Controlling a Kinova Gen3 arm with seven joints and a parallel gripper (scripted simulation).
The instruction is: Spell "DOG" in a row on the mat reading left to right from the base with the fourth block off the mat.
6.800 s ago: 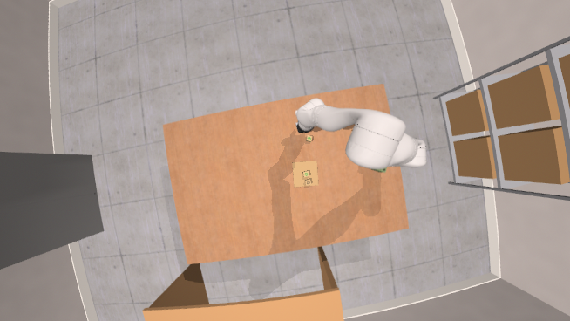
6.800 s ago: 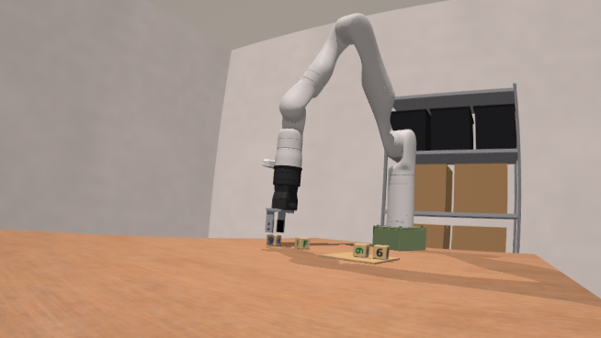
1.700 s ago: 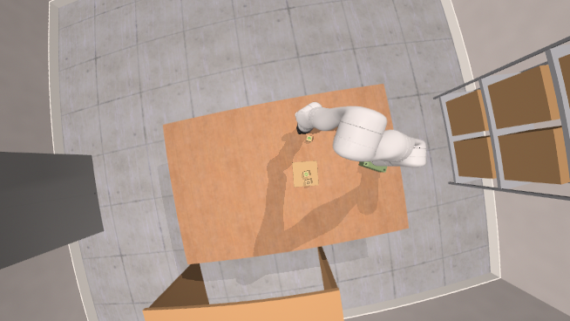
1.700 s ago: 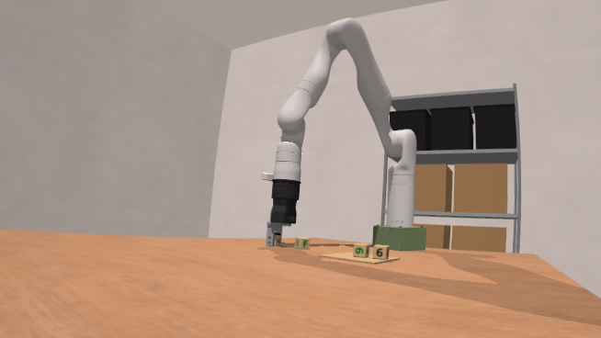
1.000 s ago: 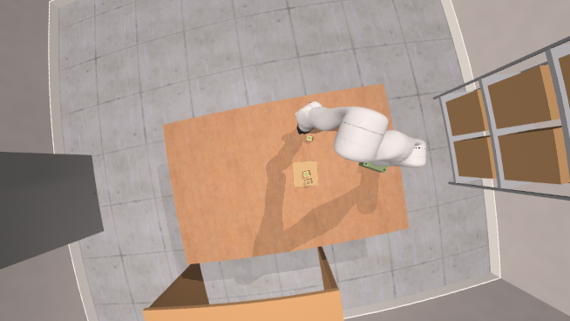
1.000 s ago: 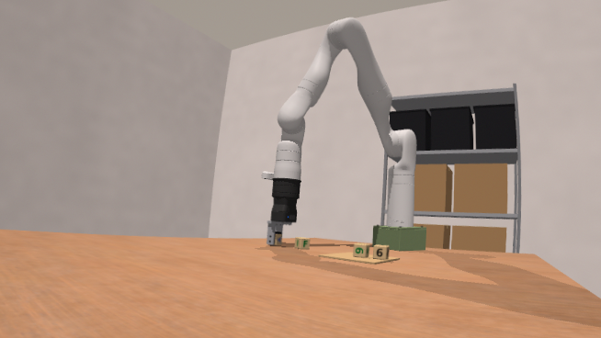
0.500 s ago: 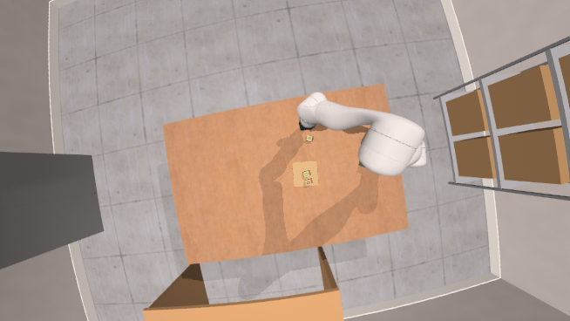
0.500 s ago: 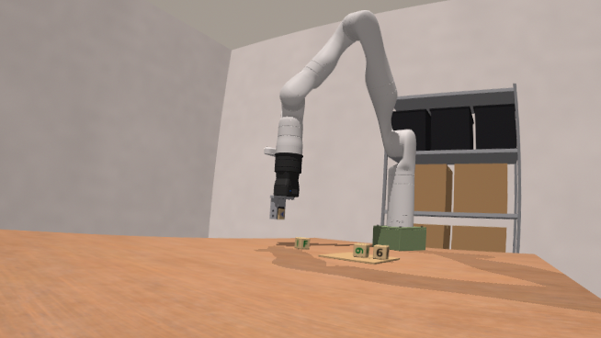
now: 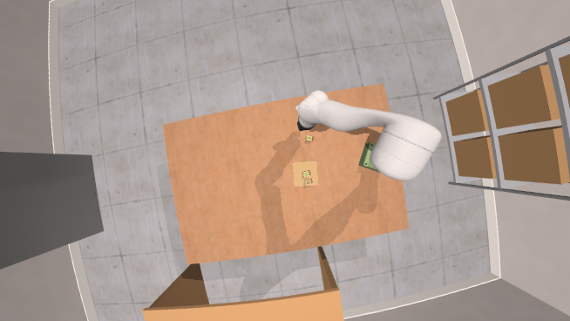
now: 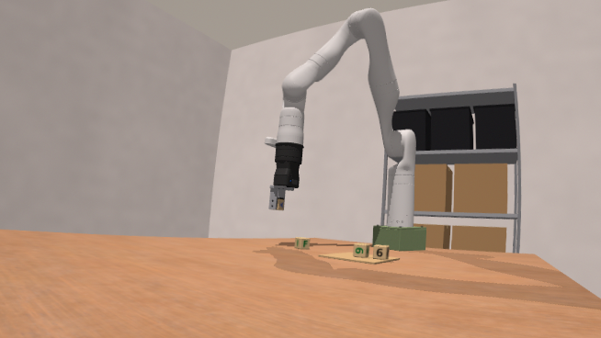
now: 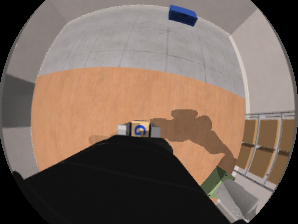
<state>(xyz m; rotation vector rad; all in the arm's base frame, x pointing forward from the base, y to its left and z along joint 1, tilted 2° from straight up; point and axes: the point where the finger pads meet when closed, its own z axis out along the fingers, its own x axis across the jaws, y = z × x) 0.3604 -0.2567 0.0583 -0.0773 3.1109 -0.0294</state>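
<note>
The wooden block is 270 mm to the left of my hand, 100 mm below it and 30 mm ahead of it. From my hand the other things lie so: green-lettered block (100 mm below, 80 mm to the left, 20 mm behind); tan mat (270 mm to the left, 120 mm below, 40 mm ahead); blue-lettered block (right at my hand).
</note>
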